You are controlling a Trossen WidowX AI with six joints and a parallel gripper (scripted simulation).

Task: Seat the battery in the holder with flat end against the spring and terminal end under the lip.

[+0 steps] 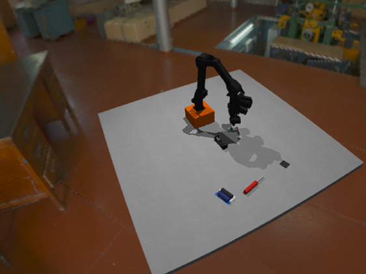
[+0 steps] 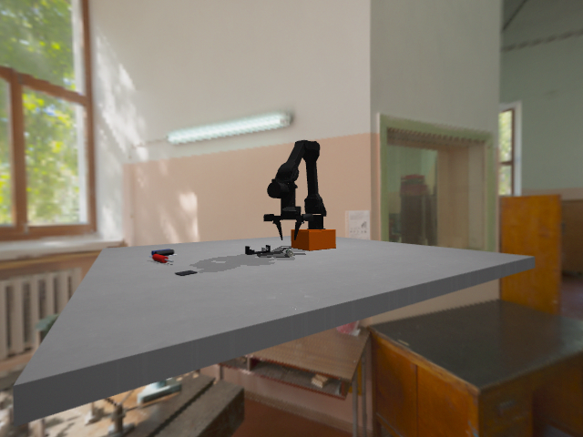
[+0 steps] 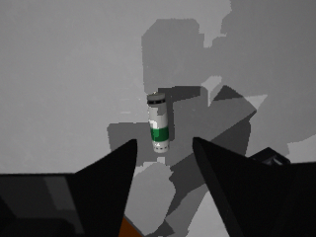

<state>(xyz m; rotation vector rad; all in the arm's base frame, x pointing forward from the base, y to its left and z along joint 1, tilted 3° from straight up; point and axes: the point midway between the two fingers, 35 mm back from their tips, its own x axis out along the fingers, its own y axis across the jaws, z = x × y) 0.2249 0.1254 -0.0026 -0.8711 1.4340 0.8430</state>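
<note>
The battery lies 5 cm below my gripper tip. Round my gripper tip: red-handled screwdriver: 42 cm ahead, 13 cm to the right, 5 cm below; dark square cover: 39 cm ahead, 10 cm to the left, 6 cm below.
</note>
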